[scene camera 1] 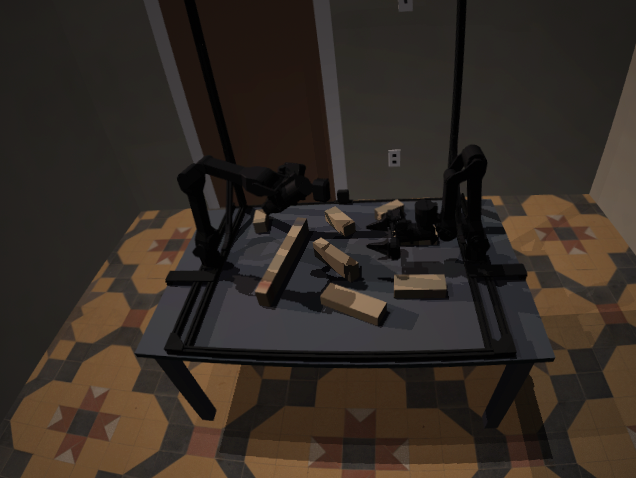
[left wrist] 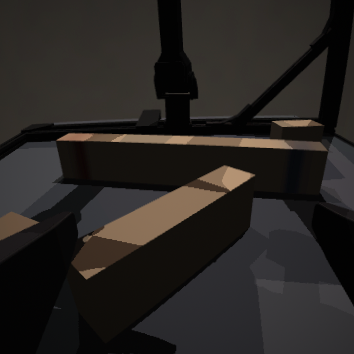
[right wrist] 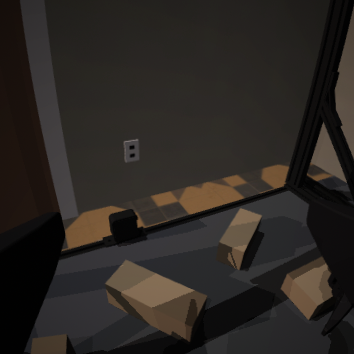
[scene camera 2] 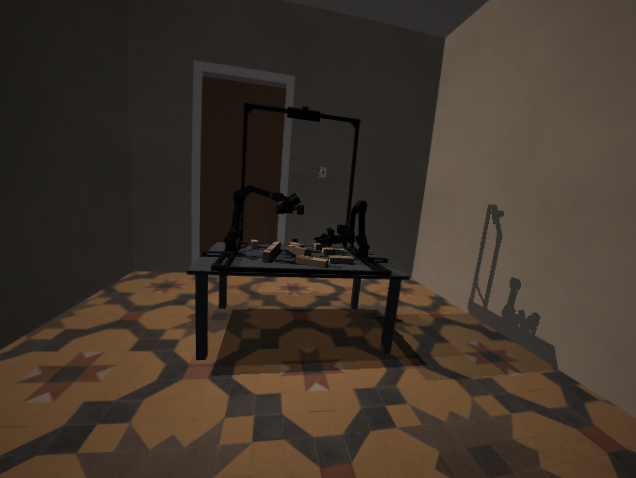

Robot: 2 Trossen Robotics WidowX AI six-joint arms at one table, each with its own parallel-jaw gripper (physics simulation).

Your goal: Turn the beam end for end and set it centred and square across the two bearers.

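Places are measured from the left arm's base along level axes (x right, y back, z down), in centimetres.
Pixels of known places: left gripper, fingertip midpoint: (scene camera 1: 366, 236) (left wrist: 196, 219) (scene camera 2: 314, 239); right gripper, fingertip midpoint: (scene camera 1: 314, 178) (right wrist: 187, 217) (scene camera 2: 294, 211); left arm's base at its link origin: (scene camera 1: 474, 256) (scene camera 2: 362, 256); right arm's base at its link origin: (scene camera 1: 211, 262) (left wrist: 177, 122) (scene camera 2: 230, 250).
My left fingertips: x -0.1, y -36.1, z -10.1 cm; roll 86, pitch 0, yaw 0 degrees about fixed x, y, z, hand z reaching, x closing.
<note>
Ahead of a thing's pixels: the offset from my left fingertips to its middle.
The long wooden beam @[dz +8.9, dx +0.3, dy -28.1 cm] (scene camera 1: 282, 260) (scene camera 2: 272, 251) (left wrist: 189, 158) lies flat on the table, slanting from back to front at centre left. Its near end carries a reddish band and its far end a dark one. Two longer blocks @[dz +8.9, dx -0.7, dy -10.5 cm] (scene camera 1: 337, 258) @[dz +10.1, dx -19.0, dy -4.2 cm] (scene camera 1: 353, 303) lie to its right; the first also shows close up in the left wrist view (left wrist: 165, 239). I cannot tell which blocks are the bearers. My left gripper (scene camera 1: 383, 235) (scene camera 2: 327, 235) is open and empty, low over the table at the back right. My right gripper (scene camera 1: 321, 190) (scene camera 2: 294, 207) is open and empty, raised above the back edge.
More wooden blocks lie about: a small one @[dz +9.5, dx +23.1, dy -41.5 cm] (scene camera 1: 260, 220) (left wrist: 296, 128) at the back left, one @[dz +9.7, dx +21.0, dy -10.3 cm] (scene camera 1: 339, 220) (right wrist: 154, 298) at the back middle, one @[dz +9.8, dx +26.5, dy +8.6 cm] (scene camera 1: 389, 209) (right wrist: 239, 239) by the left gripper, and a flat one @[dz +10.1, dx -12.5, dy +16.1 cm] (scene camera 1: 420, 285) on the right. A black frame (scene camera 1: 335, 355) rims the table.
</note>
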